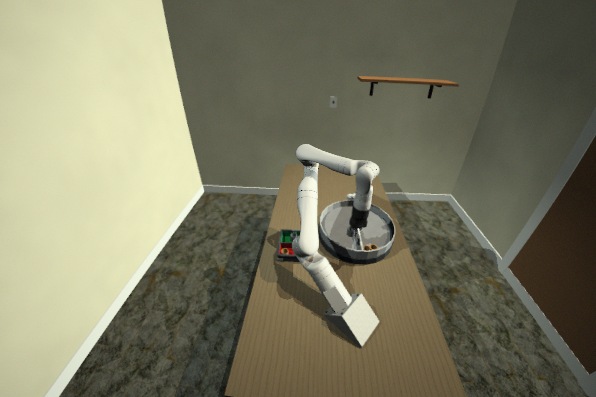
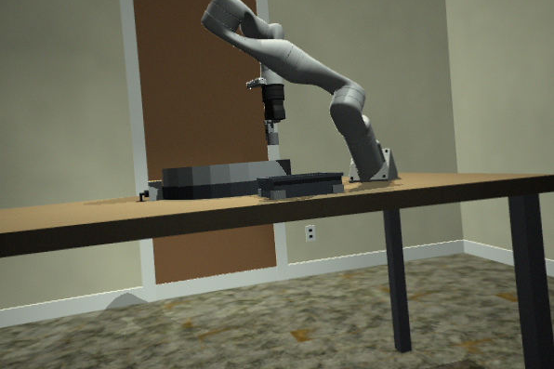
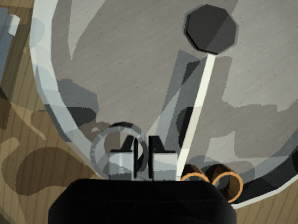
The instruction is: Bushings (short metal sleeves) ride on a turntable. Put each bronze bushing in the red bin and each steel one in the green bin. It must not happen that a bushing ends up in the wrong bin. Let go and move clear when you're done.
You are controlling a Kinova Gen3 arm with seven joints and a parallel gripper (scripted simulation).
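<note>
Now: the bin tray 310 mm to the left of my hand, 160 mm below it and 30 mm behind it. Round my hand: grey turntable (150 mm ahead, 130 mm below, 20 mm to the right).
</note>
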